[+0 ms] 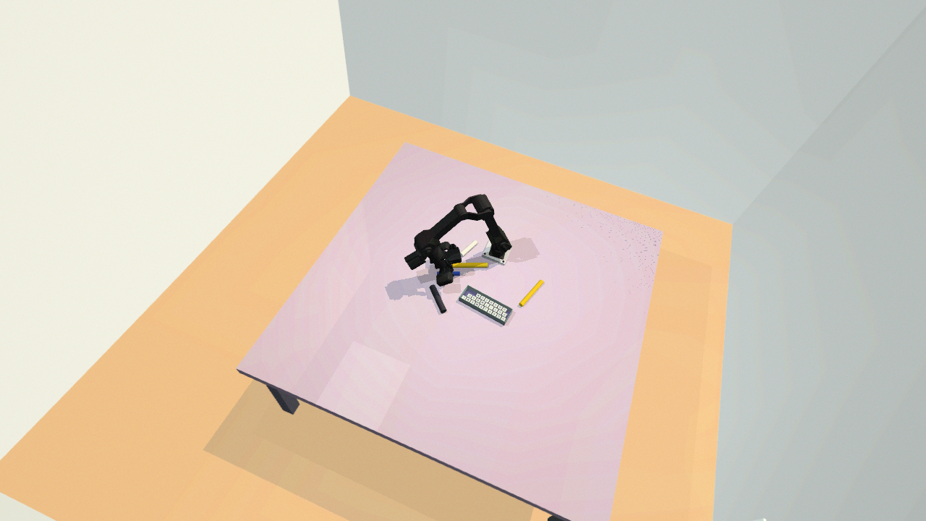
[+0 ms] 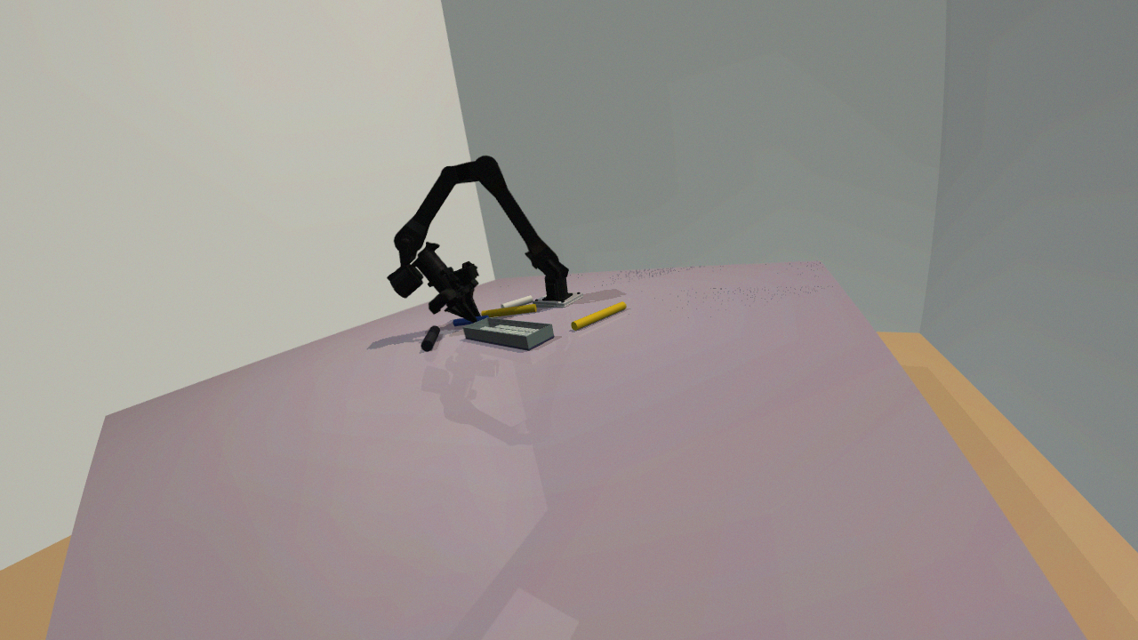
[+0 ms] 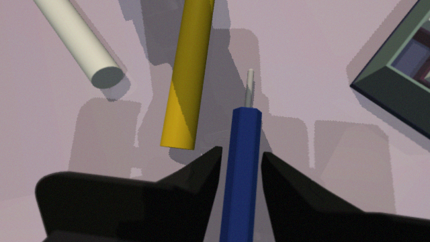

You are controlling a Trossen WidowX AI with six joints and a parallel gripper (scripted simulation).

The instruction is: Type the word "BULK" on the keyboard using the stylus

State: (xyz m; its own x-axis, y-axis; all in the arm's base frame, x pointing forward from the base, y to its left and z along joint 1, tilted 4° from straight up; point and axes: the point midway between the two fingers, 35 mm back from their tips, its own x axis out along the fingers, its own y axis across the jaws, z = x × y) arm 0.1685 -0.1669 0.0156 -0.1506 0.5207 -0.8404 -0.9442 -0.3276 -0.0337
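Now: the black cylinder 130 mm ahead of my gripper tip and 20 mm to the right of it. From my gripper tip the other things lie so: white cylinder (140 mm behind, 30 mm to the left); grey stylus tip (10 mm behind, 50 mm to the left); blue stylus (10 mm to the left).
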